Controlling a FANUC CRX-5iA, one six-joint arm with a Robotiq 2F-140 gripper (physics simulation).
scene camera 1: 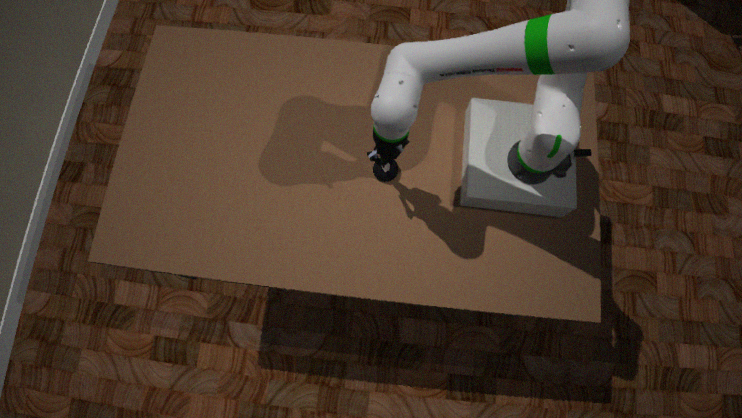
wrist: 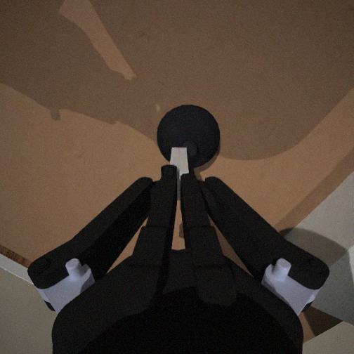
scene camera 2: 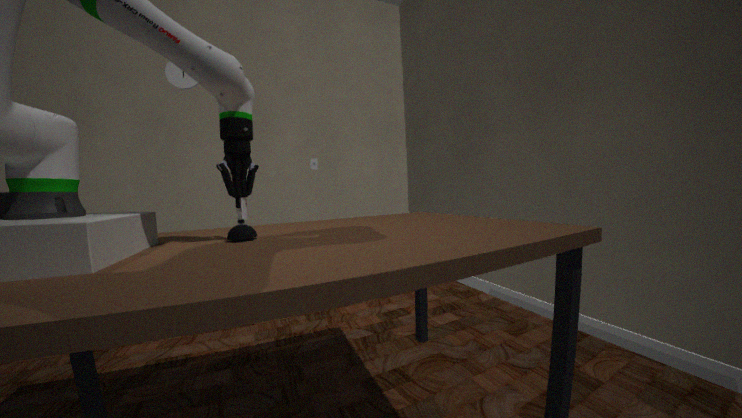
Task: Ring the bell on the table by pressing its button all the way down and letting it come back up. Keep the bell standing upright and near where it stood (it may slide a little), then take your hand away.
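Seen in the pictures: gripper, fingertip midpoint: [scene camera 1: 385, 167] [scene camera 2: 242, 219]; arm's base at its link origin: [scene camera 1: 530, 162] [scene camera 2: 47, 217].
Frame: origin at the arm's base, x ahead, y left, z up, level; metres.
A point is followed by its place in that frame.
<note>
The bell, a black dome [scene camera 1: 385, 177] @(z -0.076, x 0.455, y 0.010 m) [scene camera 2: 241, 233] @(z -0.079, x 0.447, y -0.064 m) [wrist: 187, 122], stands upright on the brown table [scene camera 1: 218, 223] @(z -0.104, x 0.998, y 0.134 m) [scene camera 2: 332, 259] @(z -0.104, x 0.572, y -0.414 m) [wrist: 40, 145]. Its small dark button [scene camera 2: 241, 222] @(z -0.051, x 0.452, y -0.035 m) [wrist: 191, 148] stands up at the top of the dome. My gripper [scene camera 1: 386, 167] @(z -0.043, x 0.457, y -0.011 m) [scene camera 2: 241, 218] @(z -0.043, x 0.457, y -0.011 m) [wrist: 178, 158] is shut and empty, pointing down over the bell. In the second scene view, its pale fingertips end right at the button's top; whether they touch it I cannot tell. In the wrist view, the tips lie beside the button and partly cover the dome.
The arm's base stands on a pale grey block [scene camera 1: 482, 192] @(z -0.005, x 0.165, y 0.093 m) [scene camera 2: 46, 249] @(z -0.053, x 0.093, y -0.225 m) [wrist: 330, 220] at one end of the table. Shadows of the arm fall across the table top. A wall [scene camera 2: 493, 129] rises beyond the table.
</note>
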